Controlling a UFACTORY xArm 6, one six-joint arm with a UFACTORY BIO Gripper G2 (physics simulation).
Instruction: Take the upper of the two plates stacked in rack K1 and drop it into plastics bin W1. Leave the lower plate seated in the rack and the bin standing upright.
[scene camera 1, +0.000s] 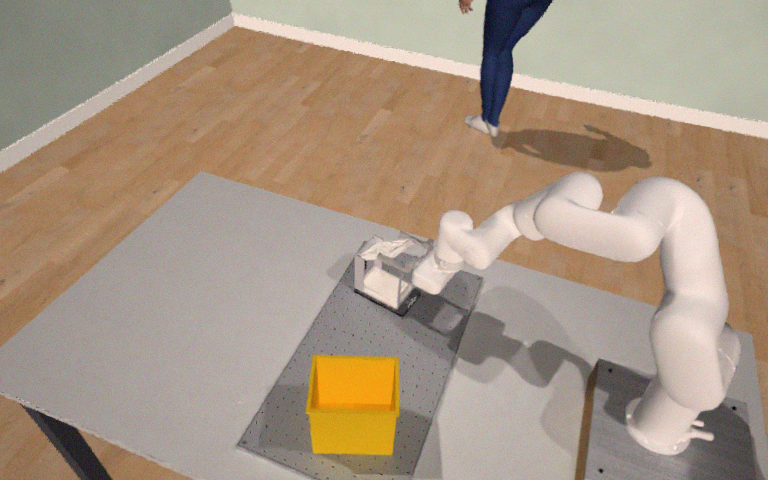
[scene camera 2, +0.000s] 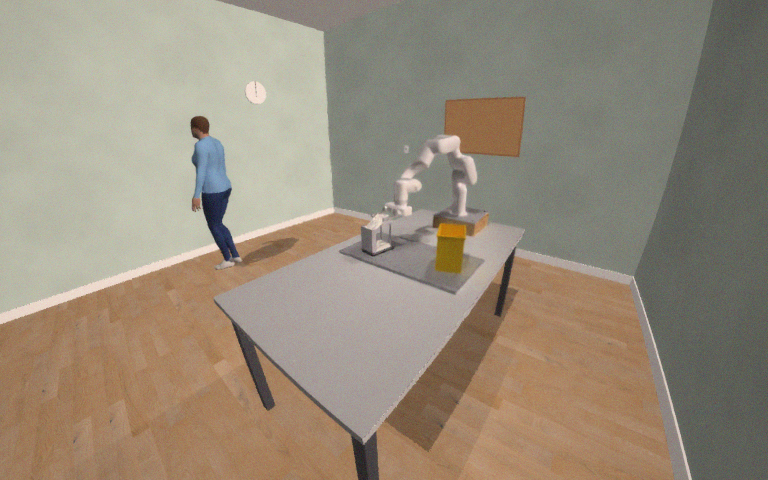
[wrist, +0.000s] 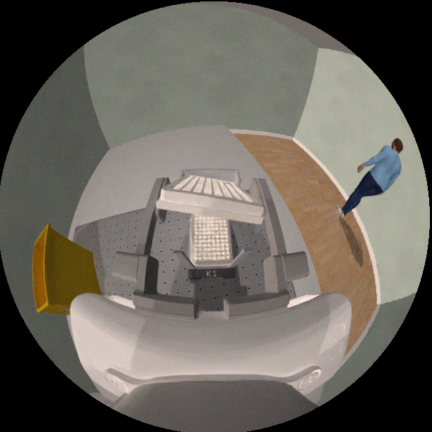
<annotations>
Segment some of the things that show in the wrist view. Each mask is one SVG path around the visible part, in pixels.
My gripper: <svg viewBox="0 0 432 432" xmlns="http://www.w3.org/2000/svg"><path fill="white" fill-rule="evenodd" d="M70 304L72 334L83 369L93 381L119 397L125 392L129 393L136 386L155 382L236 381L285 382L305 395L330 379L341 365L351 325L351 302L340 292L305 294L289 299L285 282L309 275L306 252L286 252L281 225L266 180L255 177L250 183L250 196L264 207L262 221L265 222L271 256L262 262L265 288L263 293L224 297L224 311L198 311L197 297L164 295L156 291L158 259L150 255L156 220L163 223L167 212L166 209L156 208L156 200L161 197L161 188L170 184L168 177L157 177L144 209L134 253L117 250L114 254L112 275L136 283L133 300L119 295L85 292L74 297Z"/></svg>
A yellow plastics bin W1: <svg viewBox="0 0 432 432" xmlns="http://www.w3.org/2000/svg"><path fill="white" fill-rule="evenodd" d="M48 222L36 239L33 248L32 283L36 312L70 314L70 304L77 295L85 292L102 295L95 273L93 253L62 236L58 231L51 228L50 222Z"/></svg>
A white plate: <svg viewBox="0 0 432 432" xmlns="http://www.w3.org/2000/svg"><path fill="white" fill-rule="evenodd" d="M156 200L156 208L255 224L262 224L264 218L262 217L264 207L244 189L239 187L238 184L211 177L184 175L162 187L161 197Z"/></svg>
</annotations>
